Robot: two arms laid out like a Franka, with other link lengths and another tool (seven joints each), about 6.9 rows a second.
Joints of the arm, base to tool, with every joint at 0 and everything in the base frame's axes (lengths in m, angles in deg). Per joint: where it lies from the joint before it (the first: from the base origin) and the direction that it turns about. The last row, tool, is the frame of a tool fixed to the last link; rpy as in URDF.
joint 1: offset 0 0 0.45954 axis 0 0 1
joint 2: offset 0 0 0 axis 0 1 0
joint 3: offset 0 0 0.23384 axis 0 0 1
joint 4: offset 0.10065 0 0 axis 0 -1 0
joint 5: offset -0.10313 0 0.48 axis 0 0 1
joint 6: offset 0 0 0 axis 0 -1 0
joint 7: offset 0.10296 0 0 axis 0 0 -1
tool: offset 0.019 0.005 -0.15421 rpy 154.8 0 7
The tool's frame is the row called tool.
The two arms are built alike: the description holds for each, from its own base.
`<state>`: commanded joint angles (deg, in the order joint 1, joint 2, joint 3, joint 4, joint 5, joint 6, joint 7); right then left.
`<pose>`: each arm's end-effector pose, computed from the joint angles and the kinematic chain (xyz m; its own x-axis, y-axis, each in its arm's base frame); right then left.
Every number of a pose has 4 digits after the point.
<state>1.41 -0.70 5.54 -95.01 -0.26 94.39 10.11 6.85 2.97 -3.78 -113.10 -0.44 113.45 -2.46</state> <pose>0.7016 0.0866 0.6073 0.9977 0.0673 0.0016 0.0600 -0.9004 0.4309 0.7024 0.0427 0.4100 0.9744 0.2198 -0.0467 0.2184 -0.8771 0.4277</pose>
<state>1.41 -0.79 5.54 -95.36 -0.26 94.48 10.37 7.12 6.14 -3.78 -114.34 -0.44 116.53 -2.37</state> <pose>0.7011 0.0865 0.6048 0.9980 0.0628 -0.0013 0.0572 -0.9005 0.4311 0.7004 0.0456 0.3645 0.9723 0.2231 -0.0700 0.2313 -0.8742 0.4268</pose>
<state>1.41 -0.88 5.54 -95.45 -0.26 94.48 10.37 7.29 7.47 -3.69 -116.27 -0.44 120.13 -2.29</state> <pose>0.7007 0.0865 0.6050 0.9980 0.0628 -0.0013 0.0572 -0.9004 0.4313 0.6968 0.0484 0.3360 0.9718 0.2267 -0.0643 0.2320 -0.8730 0.4289</pose>
